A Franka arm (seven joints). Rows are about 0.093 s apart.
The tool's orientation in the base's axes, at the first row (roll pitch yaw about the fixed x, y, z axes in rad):
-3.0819 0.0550 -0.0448
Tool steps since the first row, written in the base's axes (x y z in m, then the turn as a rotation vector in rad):
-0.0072 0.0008 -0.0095 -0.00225 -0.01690 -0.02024
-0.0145 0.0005 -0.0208 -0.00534 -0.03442 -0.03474
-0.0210 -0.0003 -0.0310 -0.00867 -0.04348 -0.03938
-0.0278 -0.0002 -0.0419 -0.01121 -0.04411 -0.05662
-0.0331 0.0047 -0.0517 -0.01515 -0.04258 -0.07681
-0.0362 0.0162 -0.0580 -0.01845 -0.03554 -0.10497
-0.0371 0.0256 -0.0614 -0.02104 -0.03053 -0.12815
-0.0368 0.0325 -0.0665 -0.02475 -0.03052 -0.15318
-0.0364 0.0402 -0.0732 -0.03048 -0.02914 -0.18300
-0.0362 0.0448 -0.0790 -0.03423 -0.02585 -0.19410
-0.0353 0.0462 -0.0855 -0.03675 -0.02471 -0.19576
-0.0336 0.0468 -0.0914 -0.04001 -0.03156 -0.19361
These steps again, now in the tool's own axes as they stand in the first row. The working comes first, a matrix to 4 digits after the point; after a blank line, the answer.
The tool's axes in the first row as the columns of a matrix, in the base's axes (used below as rounded here):
0.9975 -0.0480 -0.0521
-0.0447 -0.9971 0.0621
-0.0550 -0.0596 -0.9967

-0.0067 0.0001 0.0099 -0.00038 0.01817 0.01924
-0.0133 0.0014 0.0215 -0.00188 0.03665 0.03277
-0.0192 0.0032 0.0320 -0.00454 0.04612 0.03700
-0.0254 0.0040 0.0432 -0.00610 0.04789 0.05428
-0.0304 0.0000 0.0535 -0.00898 0.04776 0.07470
-0.0336 -0.0110 0.0607 -0.01104 0.04258 0.10338
-0.0348 -0.0201 0.0647 -0.01257 0.03909 0.12693
-0.0345 -0.0267 0.0702 -0.01490 0.04075 0.15207
-0.0341 -0.0340 0.0774 -0.01904 0.04143 0.18217
-0.0338 -0.0382 0.0834 -0.02231 0.03899 0.19364
-0.0326 -0.0393 0.0899 -0.02479 0.03807 0.19549
-0.0306 -0.0396 0.0958 -0.02785 0.04493 0.19310

